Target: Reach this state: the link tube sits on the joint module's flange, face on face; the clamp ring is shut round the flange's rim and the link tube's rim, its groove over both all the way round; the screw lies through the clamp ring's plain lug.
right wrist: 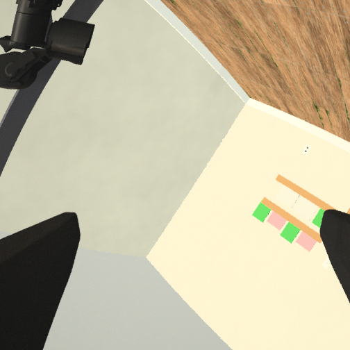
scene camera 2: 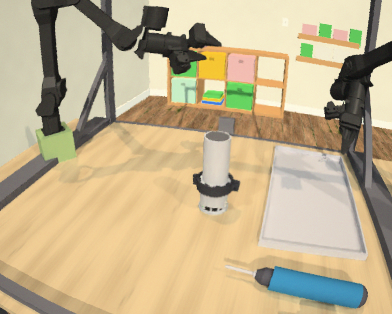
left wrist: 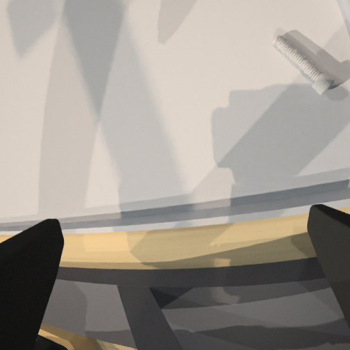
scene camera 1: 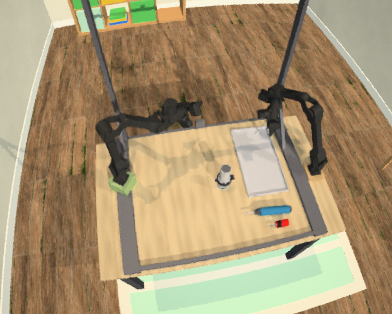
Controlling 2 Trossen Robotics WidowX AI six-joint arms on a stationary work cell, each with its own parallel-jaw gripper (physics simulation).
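Places are measured from the left arm's base along level axes (x right, y ahead, z up), in metres.
Pixels of known places: left gripper, between the fingertips: (scene camera 2: pixel 342 153) (scene camera 1: pixel 268 132); right gripper, between the fingertips: (scene camera 2: pixel 213 51) (scene camera 1: pixel 195 102); left arm's base, origin of its link: (scene camera 1: pixel 314 169); right arm's base, origin of its link: (scene camera 2: pixel 52 130) (scene camera 1: pixel 120 178).
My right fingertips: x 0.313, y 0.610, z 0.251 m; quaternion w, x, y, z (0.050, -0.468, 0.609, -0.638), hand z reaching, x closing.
Ahead of a thing's pixels: the offset from my right fingertips to its middle.
The pale link tube @[dz -0.171, dx -0.318, dy -0.104 m] (scene camera 1: pixel 225 171) (scene camera 2: pixel 216 157) stands upright above the joint module @[dz -0.246, dx -0.318, dy -0.104 m] (scene camera 2: pixel 213 203) at mid-table. The black clamp ring (scene camera 1: pixel 224 179) (scene camera 2: pixel 216 188) is round their meeting place, lugs out at the sides; the seam and groove are hidden, and I cannot tell how fully it is shut. The silver screw (left wrist: pixel 300 59) lies in the tray near its far end, at the upper right in the left wrist view. My left gripper (scene camera 1: pixel 271 131) (scene camera 2: pixel 347 146) (left wrist: pixel 186 226) is open and empty above the tray's far end. My right gripper (scene camera 1: pixel 200 108) (scene camera 2: pixel 212 51) (right wrist: pixel 205 225) is open and empty, raised beyond the far table edge.
The white tray @[dz -0.270, dx -0.196, dy -0.320 m] (scene camera 1: pixel 268 193) (scene camera 2: pixel 312 251) (left wrist: pixel 175 209) lies right of the tube. A blue screwdriver @[dz -0.258, dx -0.500, dy -0.296 m] (scene camera 1: pixel 275 210) (scene camera 2: pixel 317 286) and a small red one @[dz -0.261, dx -0.575, dy -0.333 m] (scene camera 1: pixel 282 223) lie near its front end. A green block (scene camera 1: pixel 122 183) (scene camera 2: pixel 57 144) is at the right arm's base. Dark frame bars edge the table.
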